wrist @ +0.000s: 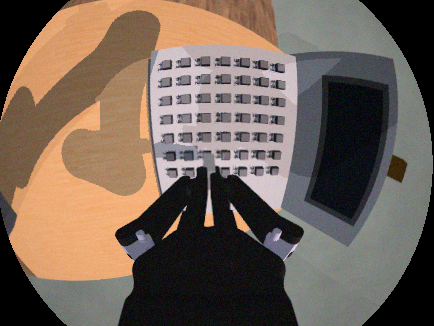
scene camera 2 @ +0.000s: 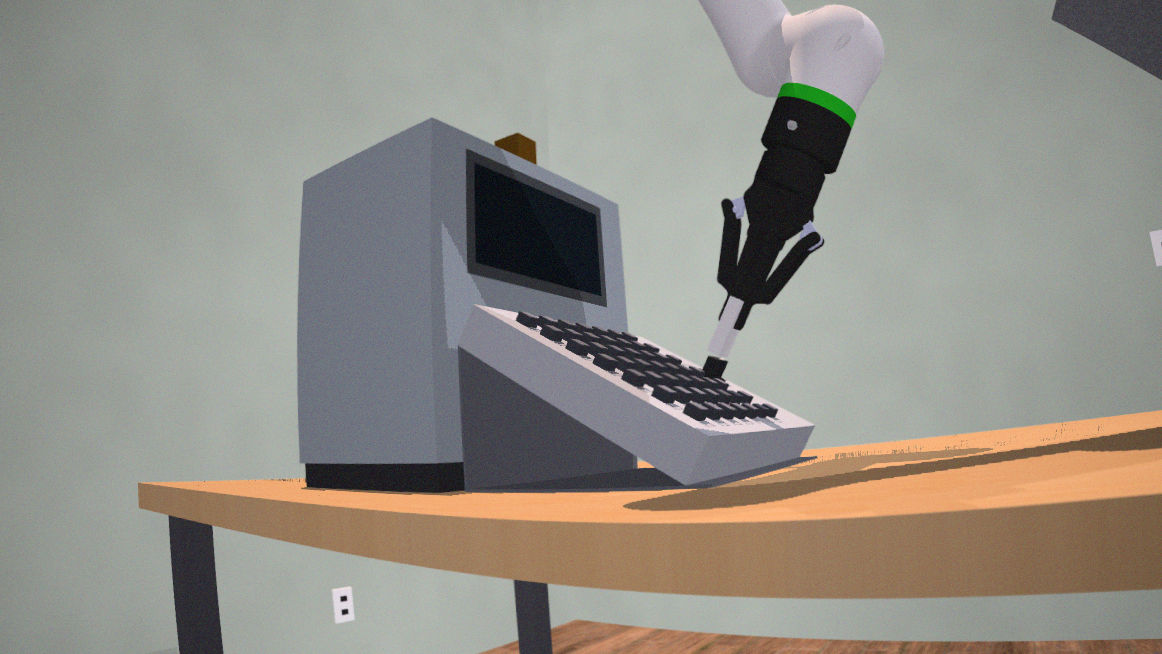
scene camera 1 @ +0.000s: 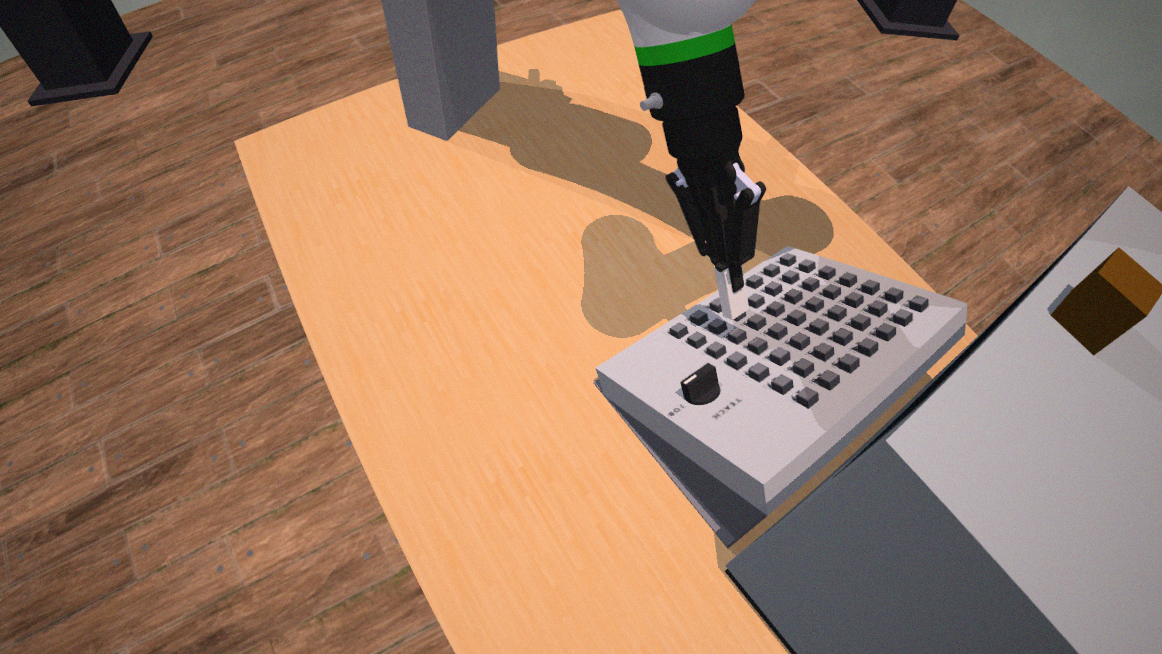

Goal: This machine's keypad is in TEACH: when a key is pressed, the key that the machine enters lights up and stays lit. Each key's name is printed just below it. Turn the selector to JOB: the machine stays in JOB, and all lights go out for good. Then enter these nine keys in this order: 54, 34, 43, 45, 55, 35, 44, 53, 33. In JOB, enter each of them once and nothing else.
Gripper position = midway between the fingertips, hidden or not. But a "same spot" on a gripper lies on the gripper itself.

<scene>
gripper: wrist; scene camera 2; scene camera 1 736, 312
same spot on sloped keypad: [wrist: 271, 189] = [scene camera 1: 778, 429]
same spot on gripper: [scene camera 2: 732, 318] = [wrist: 204, 164]
</scene>
